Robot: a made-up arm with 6 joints.
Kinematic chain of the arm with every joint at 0, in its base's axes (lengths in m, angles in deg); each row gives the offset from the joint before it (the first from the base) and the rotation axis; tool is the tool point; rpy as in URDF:
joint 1: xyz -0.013 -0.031 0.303 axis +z
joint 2: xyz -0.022 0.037 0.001 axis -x
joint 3: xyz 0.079 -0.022 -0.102 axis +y
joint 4: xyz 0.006 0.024 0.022 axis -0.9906 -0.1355 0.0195
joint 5: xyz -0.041 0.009 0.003 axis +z
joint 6: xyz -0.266 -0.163 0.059 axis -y
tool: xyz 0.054 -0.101 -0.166 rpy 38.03 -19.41 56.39
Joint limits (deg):
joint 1: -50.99..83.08
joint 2: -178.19..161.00
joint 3: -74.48..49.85
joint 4: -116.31..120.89
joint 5: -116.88..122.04
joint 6: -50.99..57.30
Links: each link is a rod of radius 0.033 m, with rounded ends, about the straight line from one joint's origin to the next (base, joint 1, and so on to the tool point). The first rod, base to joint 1, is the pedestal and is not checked.
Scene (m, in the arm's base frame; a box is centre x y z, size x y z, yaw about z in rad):
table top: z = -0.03
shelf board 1: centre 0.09 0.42 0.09 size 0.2 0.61 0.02 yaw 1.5
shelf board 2: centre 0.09 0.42 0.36 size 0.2 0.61 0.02 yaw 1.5
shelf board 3: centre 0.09 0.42 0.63 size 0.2 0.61 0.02 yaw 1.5
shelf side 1: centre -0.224 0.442 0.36 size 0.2 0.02 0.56 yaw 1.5
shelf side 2: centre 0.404 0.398 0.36 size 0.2 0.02 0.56 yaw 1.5
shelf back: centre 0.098 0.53 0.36 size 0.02 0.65 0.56 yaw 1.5
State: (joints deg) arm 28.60 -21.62 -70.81 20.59 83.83 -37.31
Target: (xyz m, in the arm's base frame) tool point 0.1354 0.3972 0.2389
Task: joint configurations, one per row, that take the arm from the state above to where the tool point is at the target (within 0.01 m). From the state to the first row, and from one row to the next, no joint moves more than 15 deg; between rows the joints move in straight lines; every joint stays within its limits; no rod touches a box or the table.
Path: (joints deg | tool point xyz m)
1: 40.49 -20.87 -60.98 8.45 93.38 -40.73 | 0.3323 -0.1250 0.2888
2: 52.37 -20.12 -51.14 -3.69 102.94 -44.15 | 0.3617 0.0786 0.2831
3: 64.26 -19.37 -41.31 -15.83 112.49 -47.57 | 0.2871 0.2685 0.2622
4: 76.15 -18.62 -31.48 -27.97 122.04 -50.99 | 0.1354 0.3972 0.2389

